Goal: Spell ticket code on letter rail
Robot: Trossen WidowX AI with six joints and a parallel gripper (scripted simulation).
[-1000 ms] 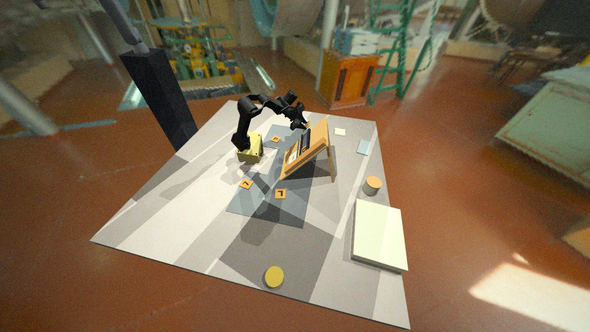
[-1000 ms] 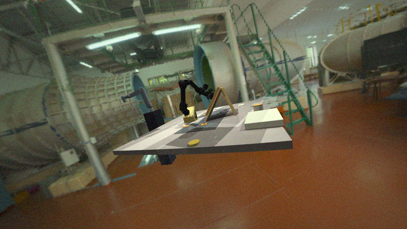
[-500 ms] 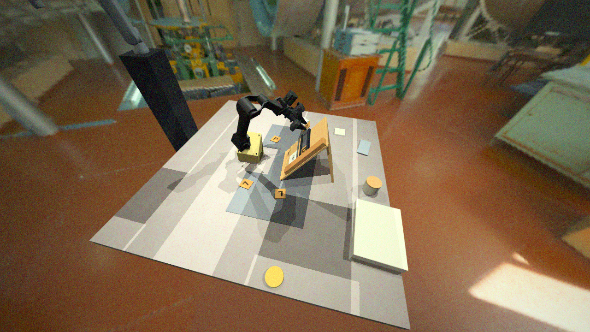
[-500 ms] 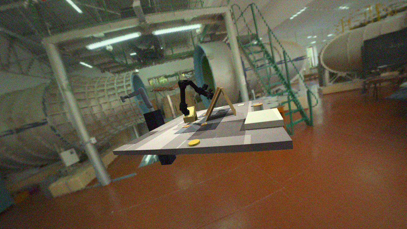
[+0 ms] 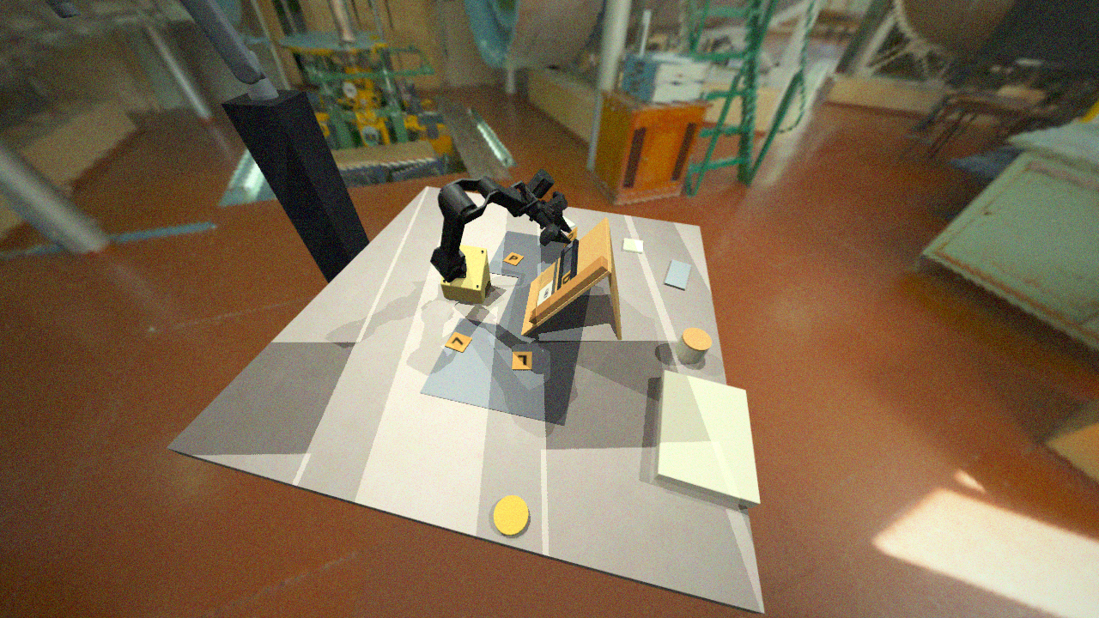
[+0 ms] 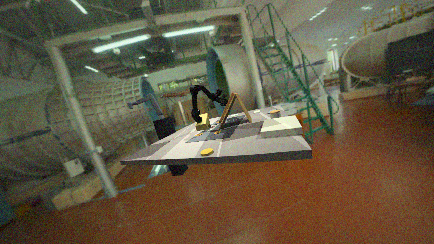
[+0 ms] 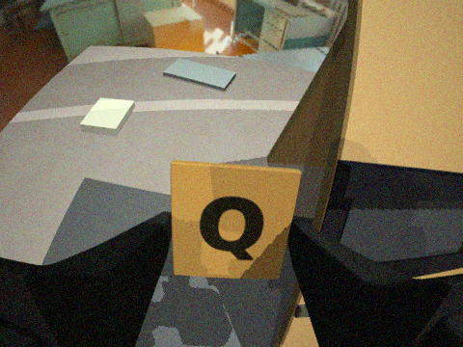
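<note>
The white ticket is 18 cm to the right of my gripper tip, 8 cm below it and 6 cm behind it. Also, from my gripper tip: mat (17 cm below, 16 cm behind, 14 cm to the right); then cream block (55 cm to the right, 35 cm ahead, 15 cm below); then yellow disc (76 cm to the right, 16 cm below, 9 cm behind).
</note>
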